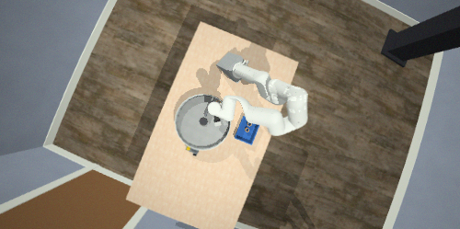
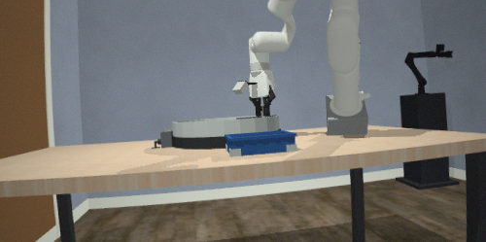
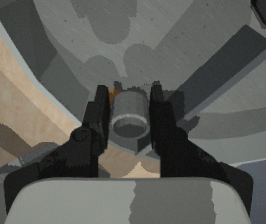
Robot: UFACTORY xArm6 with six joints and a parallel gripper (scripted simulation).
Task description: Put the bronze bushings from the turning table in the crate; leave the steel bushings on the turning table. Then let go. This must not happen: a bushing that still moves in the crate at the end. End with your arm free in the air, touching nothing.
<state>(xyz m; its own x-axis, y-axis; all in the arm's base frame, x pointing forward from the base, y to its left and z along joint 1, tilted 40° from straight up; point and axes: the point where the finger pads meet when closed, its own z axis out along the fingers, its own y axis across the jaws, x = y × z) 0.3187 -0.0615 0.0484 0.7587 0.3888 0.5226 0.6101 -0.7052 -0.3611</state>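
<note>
Now: the grey turning table 140 mm ahead of my hand, 40 mm to the right of it and 60 mm below it. Round my hand: blue crate (50 mm ahead, 290 mm to the left, 90 mm below).
</note>
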